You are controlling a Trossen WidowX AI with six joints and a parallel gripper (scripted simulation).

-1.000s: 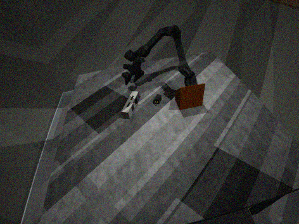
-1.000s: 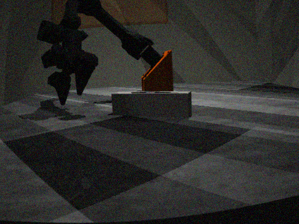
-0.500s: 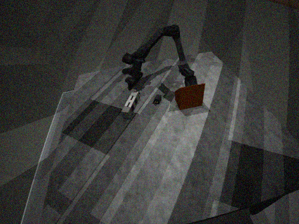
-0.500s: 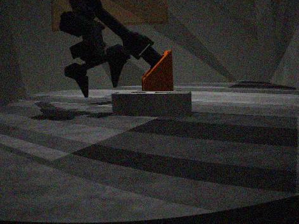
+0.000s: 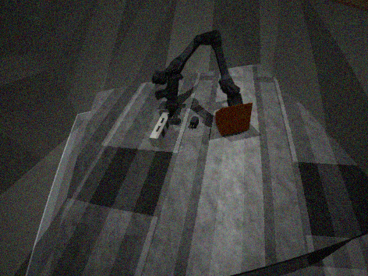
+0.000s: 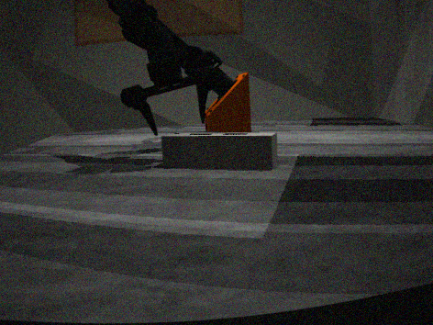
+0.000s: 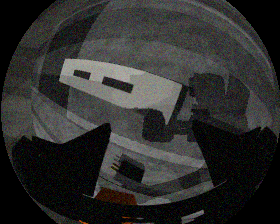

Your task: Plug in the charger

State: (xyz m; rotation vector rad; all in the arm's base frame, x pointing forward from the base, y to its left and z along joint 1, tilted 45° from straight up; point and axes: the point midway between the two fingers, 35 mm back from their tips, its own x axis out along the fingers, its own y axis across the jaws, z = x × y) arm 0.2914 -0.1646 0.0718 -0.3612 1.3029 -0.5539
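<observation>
My gripper tip is 100 mm past the dark block, 80 mm to the right of it and 40 mm above it.
</observation>
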